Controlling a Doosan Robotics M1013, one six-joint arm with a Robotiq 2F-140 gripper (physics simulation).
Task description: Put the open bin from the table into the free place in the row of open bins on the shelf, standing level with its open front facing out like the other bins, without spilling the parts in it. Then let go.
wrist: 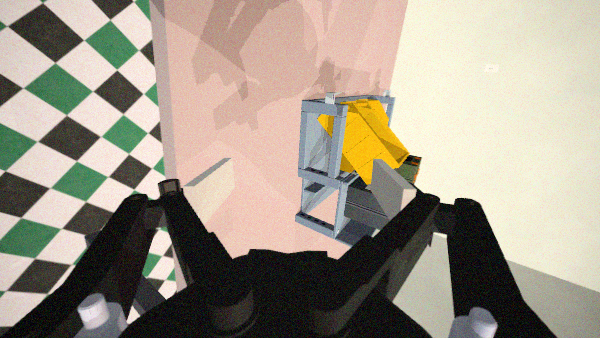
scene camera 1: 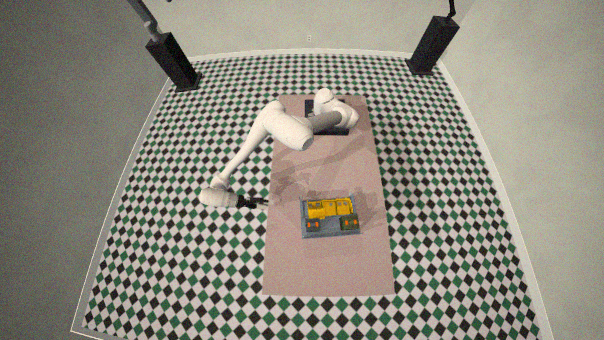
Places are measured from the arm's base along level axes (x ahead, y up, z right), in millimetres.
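Pixels of known places: gripper, fingertip midpoint: [wrist: 301,173] [scene camera 1: 269,205].
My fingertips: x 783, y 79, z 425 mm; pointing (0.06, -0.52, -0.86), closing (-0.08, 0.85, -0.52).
Note:
For each thing: its middle in the pictures, then the offset to it from my fingertips. "spot": a spot on its surface instead. Level surfaces: height alone.
- leftmost yellow bin, surface spot: [wrist: 357,145] spot: dx +27, dy -36, dz -251 mm
- middle bin, surface spot: [scene camera 1: 331,207] spot: dx +11, dy -128, dz -425 mm
- right bin, surface spot: [scene camera 1: 344,206] spot: dx +10, dy -128, dz -521 mm
- dark box, body centre: [wrist: 381,203] [scene camera 1: 312,225] dx +141, dy +26, dz -274 mm
- green toolbox, body centre: [wrist: 398,170] [scene camera 1: 349,223] dx +139, dy +14, dz -505 mm
- pink table, surface height: dy -136 mm
The shelf [scene camera 1: 331,236] [wrist: 321,106] stands on the table, with three yellow open bins side by side on its upper level. The leftmost yellow bin [scene camera 1: 316,212] [wrist: 357,145] reaches farther forward than the middle bin [scene camera 1: 331,207] and the right bin [scene camera 1: 344,206]. In the wrist view its side slants steeply down past the shelf's near posts, so it looks tipped with its front end low. Small grey parts show in the bins in the scene view. My gripper [scene camera 1: 265,202] [wrist: 301,173] is open and empty, left of the shelf near the table's left edge, apart from the bins.
A dark box [scene camera 1: 313,225] and a green toolbox [scene camera 1: 349,223] [wrist: 411,169], both with orange latches in the scene view, sit low at the shelf's front. The pink table [scene camera 1: 325,270] [wrist: 260,200] runs back to the robot's dark base. Two dark pillars [scene camera 1: 173,62] [scene camera 1: 433,46] stand far behind.

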